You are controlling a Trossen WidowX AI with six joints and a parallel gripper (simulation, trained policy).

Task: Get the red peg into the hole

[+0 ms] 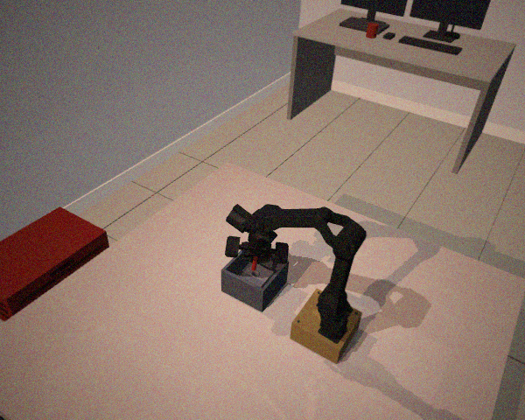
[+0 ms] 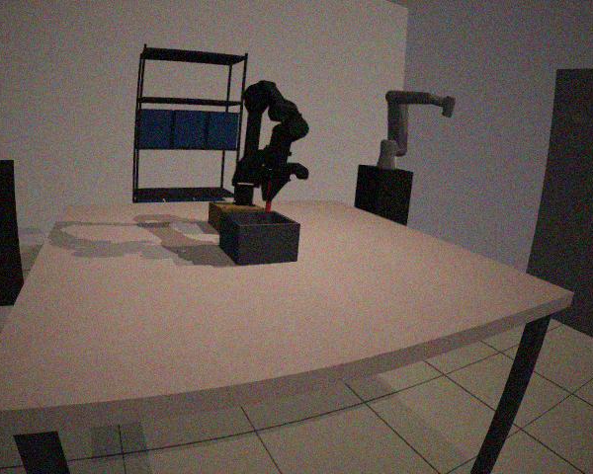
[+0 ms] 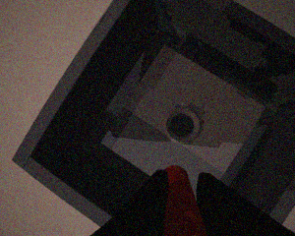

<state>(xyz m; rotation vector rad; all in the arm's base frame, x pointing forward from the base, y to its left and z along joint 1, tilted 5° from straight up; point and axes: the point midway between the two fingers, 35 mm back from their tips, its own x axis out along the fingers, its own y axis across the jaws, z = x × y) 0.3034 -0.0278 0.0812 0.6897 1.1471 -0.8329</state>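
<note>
Now: gripper tip 10 mm past the red peg, 10 mm to the right of it and 10 mm below it. Also, from my gripper tip: box: 10 mm ahead, 20 mm to the right, 110 mm below; then grey plate: 10 mm ahead, 20 mm to the right, 90 mm below.
</note>
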